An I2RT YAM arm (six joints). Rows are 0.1 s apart.
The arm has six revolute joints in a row. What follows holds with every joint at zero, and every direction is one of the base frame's.
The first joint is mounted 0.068 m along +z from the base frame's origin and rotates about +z.
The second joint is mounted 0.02 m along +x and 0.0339 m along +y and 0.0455 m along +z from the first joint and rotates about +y.
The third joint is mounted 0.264 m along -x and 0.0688 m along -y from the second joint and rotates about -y.
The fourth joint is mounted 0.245 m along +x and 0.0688 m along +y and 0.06 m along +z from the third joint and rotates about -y.
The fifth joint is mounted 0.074 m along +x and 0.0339 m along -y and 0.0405 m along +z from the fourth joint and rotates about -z.
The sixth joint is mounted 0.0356 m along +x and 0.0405 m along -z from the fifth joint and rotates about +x.
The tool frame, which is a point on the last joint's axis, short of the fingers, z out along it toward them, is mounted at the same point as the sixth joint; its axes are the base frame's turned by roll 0, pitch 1.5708 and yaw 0 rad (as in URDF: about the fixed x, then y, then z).
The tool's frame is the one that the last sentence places.
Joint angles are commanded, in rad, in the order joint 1, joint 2, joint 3, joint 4, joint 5, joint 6. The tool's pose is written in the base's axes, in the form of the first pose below.
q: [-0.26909, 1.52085, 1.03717, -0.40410, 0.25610, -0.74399]
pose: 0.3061, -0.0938, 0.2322, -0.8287, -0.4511, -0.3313, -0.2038, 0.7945, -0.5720
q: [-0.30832, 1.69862, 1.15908, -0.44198, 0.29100, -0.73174]
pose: 0.3349, -0.1174, 0.2111, -0.8851, -0.3899, -0.2541, -0.2000, 0.8117, -0.5488
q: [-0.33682, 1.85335, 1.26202, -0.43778, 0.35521, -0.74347]
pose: 0.3600, -0.1392, 0.1883, -0.9196, -0.3504, -0.1778, -0.1947, 0.7994, -0.5683
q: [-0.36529, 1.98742, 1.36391, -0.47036, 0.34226, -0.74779]
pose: 0.3788, -0.1577, 0.1650, -0.9351, -0.3282, -0.1338, -0.2120, 0.8206, -0.5308
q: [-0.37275, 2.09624, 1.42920, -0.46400, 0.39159, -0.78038]
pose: 0.3932, -0.1684, 0.1407, -0.9422, -0.3298, -0.0596, -0.2461, 0.8015, -0.5449
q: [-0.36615, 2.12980, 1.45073, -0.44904, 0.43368, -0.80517]
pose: 0.3998, -0.1693, 0.1341, -0.9401, -0.3402, -0.0231, -0.2667, 0.7757, -0.5720
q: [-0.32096, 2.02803, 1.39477, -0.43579, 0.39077, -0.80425]
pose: 0.3952, -0.1457, 0.1600, -0.9124, -0.3985, -0.0931, -0.2764, 0.7678, -0.5781
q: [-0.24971, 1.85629, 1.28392, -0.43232, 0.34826, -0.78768]
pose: 0.3753, -0.1083, 0.1939, -0.8673, -0.4663, -0.1743, -0.2906, 0.7585, -0.5833
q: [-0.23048, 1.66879, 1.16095, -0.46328, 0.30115, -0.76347]
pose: 0.3384, -0.0902, 0.2204, -0.8442, -0.4802, -0.2384, -0.2803, 0.7745, -0.5671
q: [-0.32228, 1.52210, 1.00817, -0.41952, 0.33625, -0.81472]
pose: 0.2941, -0.1106, 0.2225, -0.8760, -0.4315, -0.2153, -0.2217, 0.7568, -0.6149
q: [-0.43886, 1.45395, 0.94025, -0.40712, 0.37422, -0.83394]
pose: 0.2633, -0.1379, 0.2223, -0.9255, -0.3271, -0.1911, -0.1334, 0.7535, -0.6437
